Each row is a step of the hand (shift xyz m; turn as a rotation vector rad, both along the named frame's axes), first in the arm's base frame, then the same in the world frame.
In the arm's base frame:
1: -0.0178 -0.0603 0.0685 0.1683 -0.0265 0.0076
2: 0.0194 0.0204 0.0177 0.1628 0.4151 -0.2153
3: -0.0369 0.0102 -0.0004 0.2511 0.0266 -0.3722
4: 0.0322 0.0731 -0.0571 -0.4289 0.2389 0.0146
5: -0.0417 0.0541 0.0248 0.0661 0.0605 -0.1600
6: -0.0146 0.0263 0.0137 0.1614 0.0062 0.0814
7: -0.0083 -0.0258 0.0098 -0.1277 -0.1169 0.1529
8: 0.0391 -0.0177 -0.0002 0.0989 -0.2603 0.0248
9: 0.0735 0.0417 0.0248 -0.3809 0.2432 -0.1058
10: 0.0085 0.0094 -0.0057 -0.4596 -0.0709 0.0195
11: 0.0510 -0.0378 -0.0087 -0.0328 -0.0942 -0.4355
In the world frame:
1: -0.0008 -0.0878 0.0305 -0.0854 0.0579 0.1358
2: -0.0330 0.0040 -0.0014 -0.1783 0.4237 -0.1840
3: 0.0156 -0.0117 -0.0329 0.0787 0.4136 0.1583
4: -0.0213 0.0911 -0.0298 0.1045 -0.0982 -0.4698
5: -0.0211 -0.0141 -0.0681 0.0311 0.1807 0.0037
6: -0.0145 -0.0056 -0.0292 -0.1455 0.0119 0.1068
7: 0.0123 -0.0227 0.0127 0.0382 -0.2277 -0.0058
8: -0.0124 0.0099 0.0399 0.0680 -0.0899 0.2558
9: -0.0793 0.0321 0.0208 0.1510 0.0187 -0.4385
10: -0.0062 0.0124 -0.0008 0.2845 -0.2527 -0.2681
11: -0.0030 0.0129 0.0627 0.3431 0.2820 0.0488

